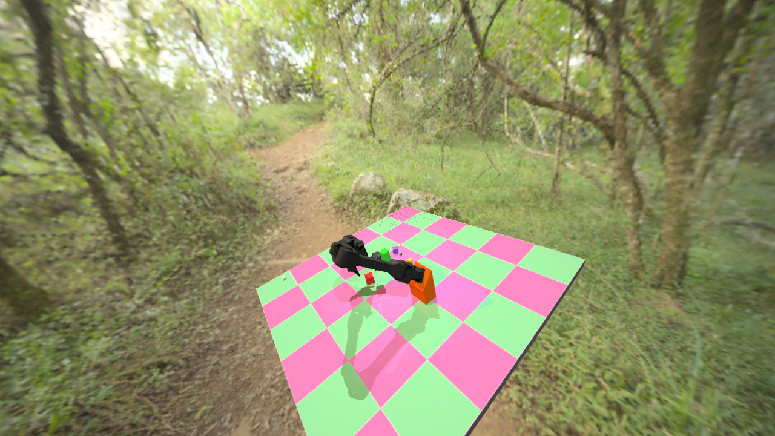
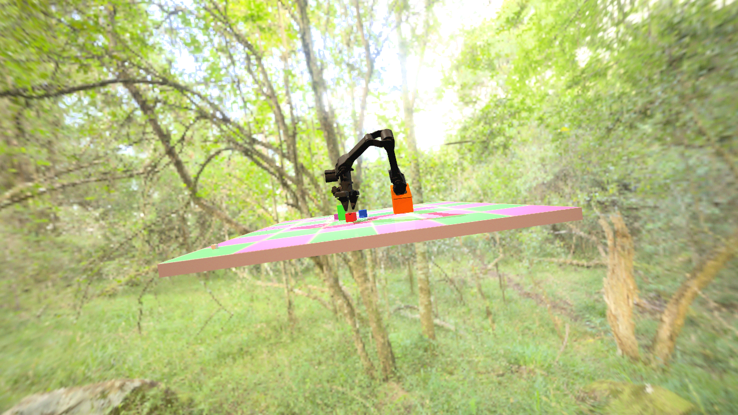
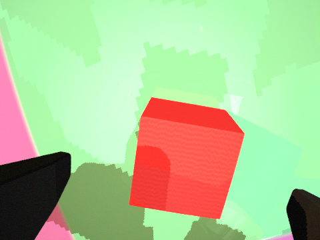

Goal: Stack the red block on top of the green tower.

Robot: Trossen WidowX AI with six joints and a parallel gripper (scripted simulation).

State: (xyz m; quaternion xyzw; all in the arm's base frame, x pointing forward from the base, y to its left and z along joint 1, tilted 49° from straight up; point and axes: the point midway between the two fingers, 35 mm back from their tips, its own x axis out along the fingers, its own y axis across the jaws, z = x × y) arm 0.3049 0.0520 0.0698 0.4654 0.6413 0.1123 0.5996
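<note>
Right now the red block is 4 cm below my gripper tip. The rest, counted from my gripper tip: small purple block (6 cm ahead, 27 cm to the right, 4 cm below); blue block (8 cm behind, 15 cm to the right, 4 cm below).
</note>
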